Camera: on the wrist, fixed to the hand. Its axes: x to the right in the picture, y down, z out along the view.
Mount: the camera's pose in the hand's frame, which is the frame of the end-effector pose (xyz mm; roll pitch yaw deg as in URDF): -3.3 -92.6 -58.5 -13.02 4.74 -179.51
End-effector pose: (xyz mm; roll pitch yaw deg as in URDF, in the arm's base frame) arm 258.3 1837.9 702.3 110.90 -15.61 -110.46
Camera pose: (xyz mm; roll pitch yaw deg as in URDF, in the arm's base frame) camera 335.4 1793.7 638.2 -125.17 14.33 64.79
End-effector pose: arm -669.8 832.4 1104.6 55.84 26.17 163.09
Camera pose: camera -619.7 820.9 1007.8 -67.23 -23.05 -20.87
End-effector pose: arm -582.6 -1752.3 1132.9 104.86 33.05 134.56
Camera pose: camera -609.4 -1839.6 1072.3 -114.79 -33.67 -51.10
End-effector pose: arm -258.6 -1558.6 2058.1 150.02 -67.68 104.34
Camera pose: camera -363.3 -1590.9 2056.7 -168.81 63.68 -81.96
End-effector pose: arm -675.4 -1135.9 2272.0 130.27 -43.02 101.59
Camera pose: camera -781.8 -1137.3 2245.7 -146.73 40.21 -83.56
